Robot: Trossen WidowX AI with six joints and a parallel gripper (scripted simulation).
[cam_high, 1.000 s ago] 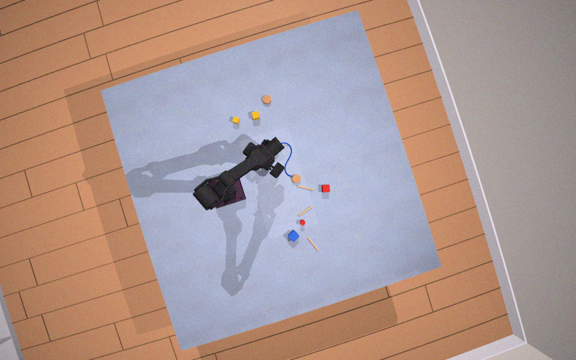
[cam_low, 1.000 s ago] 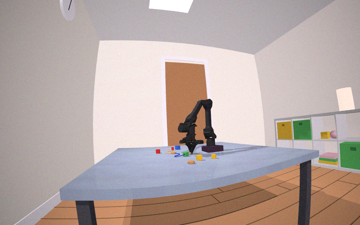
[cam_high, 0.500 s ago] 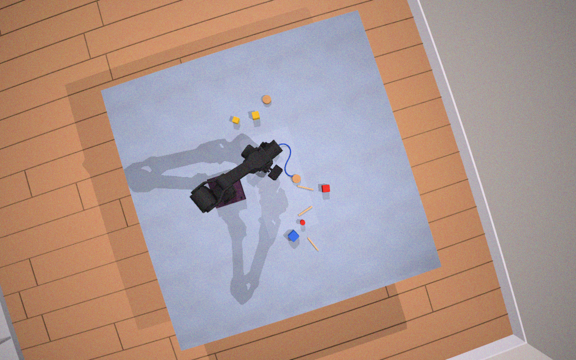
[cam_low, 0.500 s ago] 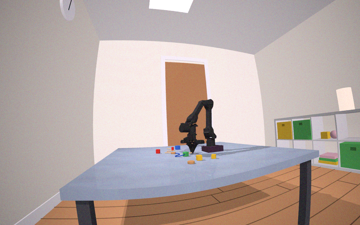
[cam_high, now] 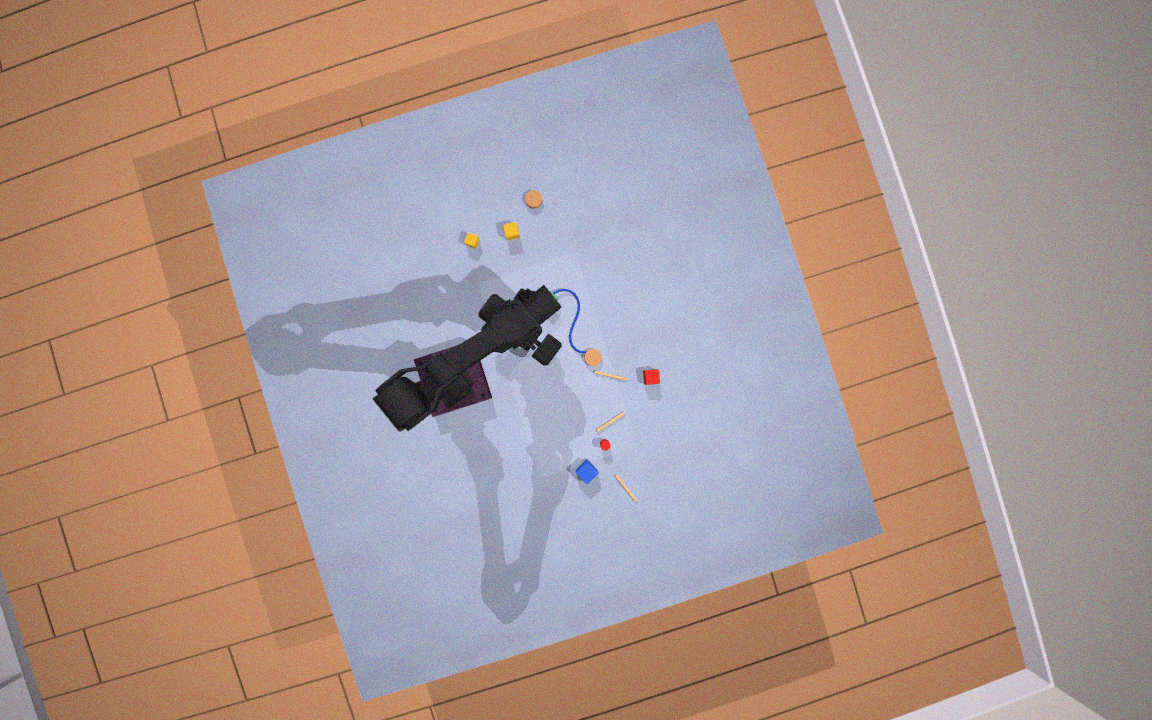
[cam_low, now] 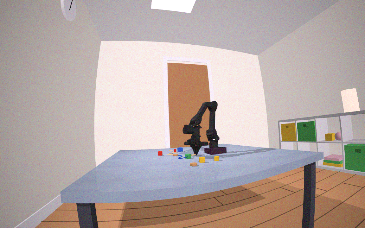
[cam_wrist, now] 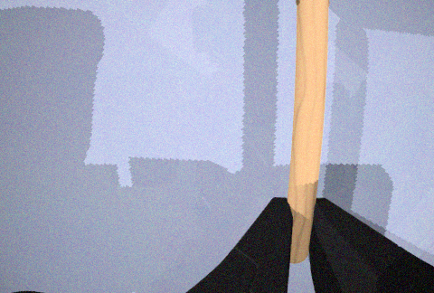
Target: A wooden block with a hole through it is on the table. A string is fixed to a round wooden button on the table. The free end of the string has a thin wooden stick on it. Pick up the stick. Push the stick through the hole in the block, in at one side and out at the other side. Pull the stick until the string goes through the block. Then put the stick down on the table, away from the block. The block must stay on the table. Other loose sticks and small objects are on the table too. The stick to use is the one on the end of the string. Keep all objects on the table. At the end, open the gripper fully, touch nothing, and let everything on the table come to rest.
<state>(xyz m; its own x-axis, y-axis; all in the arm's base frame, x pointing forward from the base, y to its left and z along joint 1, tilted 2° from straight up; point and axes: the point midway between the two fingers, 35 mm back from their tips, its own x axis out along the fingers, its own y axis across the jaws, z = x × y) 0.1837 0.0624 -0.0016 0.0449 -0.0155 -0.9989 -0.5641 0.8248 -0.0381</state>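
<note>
My gripper tip is 8 cm short of the green block, 5 cm to the right of it and 1 cm below it. Also, from my gripper tip: red cube (24 cm ahead, 19 cm to the right, 1 cm above); thin wooden stick (3 cm ahead, 2 cm to the left, 1 cm above); round wooden button (13 cm ahead, 11 cm to the right).
</note>
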